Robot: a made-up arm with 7 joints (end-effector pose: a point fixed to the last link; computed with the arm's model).
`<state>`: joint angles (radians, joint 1 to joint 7).
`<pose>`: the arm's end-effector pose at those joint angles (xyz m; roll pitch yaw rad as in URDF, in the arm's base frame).
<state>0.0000 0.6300 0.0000 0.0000 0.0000 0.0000 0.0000</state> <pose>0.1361 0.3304 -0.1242 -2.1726 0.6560 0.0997</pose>
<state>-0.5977 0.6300 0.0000 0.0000 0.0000 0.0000 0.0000</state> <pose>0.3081 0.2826 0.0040 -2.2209 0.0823 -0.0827</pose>
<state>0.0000 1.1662 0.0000 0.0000 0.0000 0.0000 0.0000</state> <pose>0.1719 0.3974 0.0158 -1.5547 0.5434 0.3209</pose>
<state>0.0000 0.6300 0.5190 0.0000 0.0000 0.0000 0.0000</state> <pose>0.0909 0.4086 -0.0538 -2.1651 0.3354 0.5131</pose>
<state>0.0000 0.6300 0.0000 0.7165 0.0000 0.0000 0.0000</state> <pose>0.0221 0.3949 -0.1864 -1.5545 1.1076 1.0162</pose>
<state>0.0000 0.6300 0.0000 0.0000 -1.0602 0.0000 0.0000</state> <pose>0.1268 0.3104 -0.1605 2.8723 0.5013 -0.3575</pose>
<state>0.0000 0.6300 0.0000 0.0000 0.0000 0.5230 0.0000</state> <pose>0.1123 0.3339 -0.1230 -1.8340 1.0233 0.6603</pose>
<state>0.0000 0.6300 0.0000 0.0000 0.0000 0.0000 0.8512</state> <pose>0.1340 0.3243 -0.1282 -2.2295 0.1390 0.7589</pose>
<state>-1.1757 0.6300 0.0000 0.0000 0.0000 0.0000 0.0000</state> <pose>0.3736 0.2241 0.1977 -2.1671 -0.4717 -0.2521</pose>
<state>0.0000 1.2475 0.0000 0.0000 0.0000 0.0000 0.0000</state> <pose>0.1779 0.4004 0.0393 -1.4684 0.5176 0.3445</pose>
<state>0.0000 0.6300 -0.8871 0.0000 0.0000 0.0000 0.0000</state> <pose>0.0828 0.1771 -0.2259 -2.7692 1.0418 -1.0744</pose>
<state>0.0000 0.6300 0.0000 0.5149 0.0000 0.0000 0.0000</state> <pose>0.0601 0.3811 -0.1765 -1.8435 1.0188 0.6476</pose>
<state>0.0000 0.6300 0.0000 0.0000 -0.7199 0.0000 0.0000</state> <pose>0.1292 0.3211 -0.1514 -3.0411 0.6007 -0.2470</pose>
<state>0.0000 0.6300 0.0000 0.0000 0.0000 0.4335 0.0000</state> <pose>0.1164 0.3338 -0.1240 -1.9286 0.9707 0.5297</pose>
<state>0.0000 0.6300 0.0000 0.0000 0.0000 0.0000 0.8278</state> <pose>0.1340 0.3245 -0.1281 -2.2235 0.1523 0.7415</pose>
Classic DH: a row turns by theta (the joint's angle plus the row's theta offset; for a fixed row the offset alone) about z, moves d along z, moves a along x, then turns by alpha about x. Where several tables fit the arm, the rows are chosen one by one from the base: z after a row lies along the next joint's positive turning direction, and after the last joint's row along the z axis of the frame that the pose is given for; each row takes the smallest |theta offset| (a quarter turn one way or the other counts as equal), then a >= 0, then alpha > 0; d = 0 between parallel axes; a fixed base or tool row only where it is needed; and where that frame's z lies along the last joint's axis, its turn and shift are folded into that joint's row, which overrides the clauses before.
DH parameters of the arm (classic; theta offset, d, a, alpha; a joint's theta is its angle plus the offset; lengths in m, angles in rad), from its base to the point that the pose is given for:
base (fixed): -0.071 0.1454 -0.016 -1.3004
joint 1: -1.3111 0.0879 -0.0558 -1.5708
joint 2: 1.2915 0.0011 -0.004 1.5708
joint 3: 1.5708 -0.2198 0.0191 -1.5708
joint 4: 1.5708 0.032 0.0489 1.5708
joint 5: 0 0.1711 -0.0173 -1.5708
joint 6: -1.5708 0.03 0.0305 1.5708
joint 7: 0.7607 -0.0222 -0.0022 -2.689
tool (fixed): 0.9933 0.0205 0 0

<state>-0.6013 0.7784 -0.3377 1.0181 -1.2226 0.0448 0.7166</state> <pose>0.2035 0.3758 -0.1461 -2.5972 0.9575 1.1956</pose>
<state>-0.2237 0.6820 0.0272 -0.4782 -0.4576 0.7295 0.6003</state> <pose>0.1956 0.2712 -0.0310 -2.4313 0.5613 0.4150</pose>
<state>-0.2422 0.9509 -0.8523 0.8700 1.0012 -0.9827 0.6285</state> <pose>0.1280 0.3652 -0.1857 -1.5679 0.9545 -0.6983</pose>
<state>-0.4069 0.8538 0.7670 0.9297 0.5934 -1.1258 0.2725</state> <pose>0.1310 0.4780 -0.0391 -1.8523 -0.2947 0.3693</pose>
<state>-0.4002 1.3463 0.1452 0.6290 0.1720 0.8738 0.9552</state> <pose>0.1326 0.4629 0.1230 -1.7950 -0.5416 1.9881</pose>
